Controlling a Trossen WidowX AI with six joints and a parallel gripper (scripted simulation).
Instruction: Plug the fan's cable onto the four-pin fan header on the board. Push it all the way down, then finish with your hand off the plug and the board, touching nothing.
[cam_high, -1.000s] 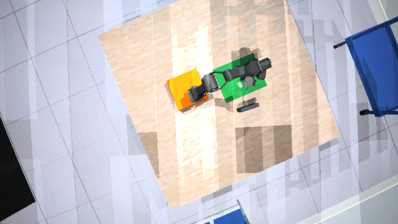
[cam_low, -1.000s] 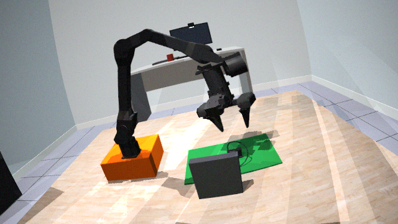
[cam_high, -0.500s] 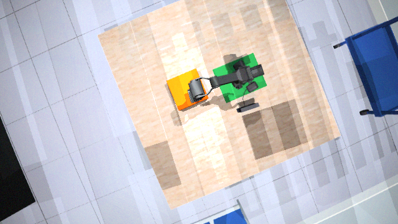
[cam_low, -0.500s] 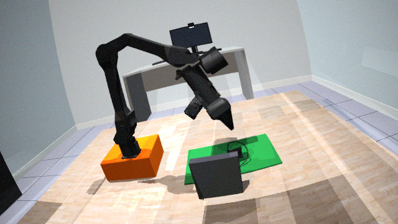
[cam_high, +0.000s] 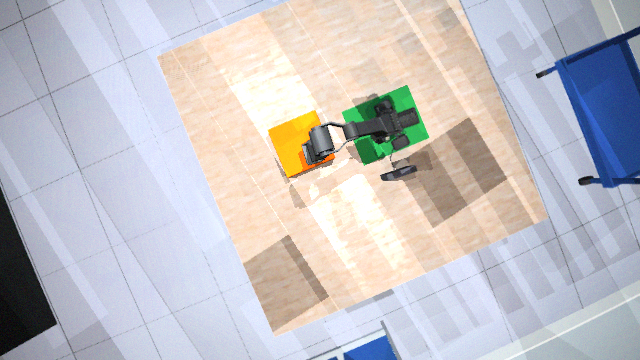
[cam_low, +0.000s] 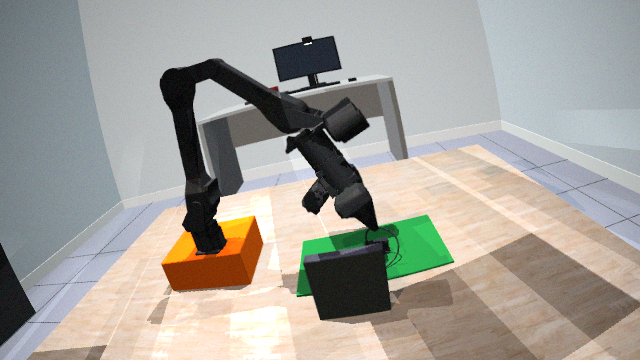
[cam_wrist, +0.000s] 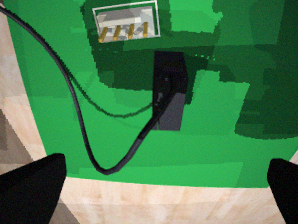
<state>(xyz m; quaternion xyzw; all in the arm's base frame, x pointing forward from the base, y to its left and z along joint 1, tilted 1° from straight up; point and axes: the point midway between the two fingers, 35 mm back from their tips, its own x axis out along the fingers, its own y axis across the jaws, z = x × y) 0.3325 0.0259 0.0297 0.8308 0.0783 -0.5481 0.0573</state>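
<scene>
Right now the black plug is 1 cm ahead of my gripper tip and 6 cm below it. From my gripper tip the other things lie so: dark square fan: 3 cm behind, 18 cm to the right, 2 cm below; green board: 1 cm behind, 2 cm to the left, 9 cm below.
</scene>
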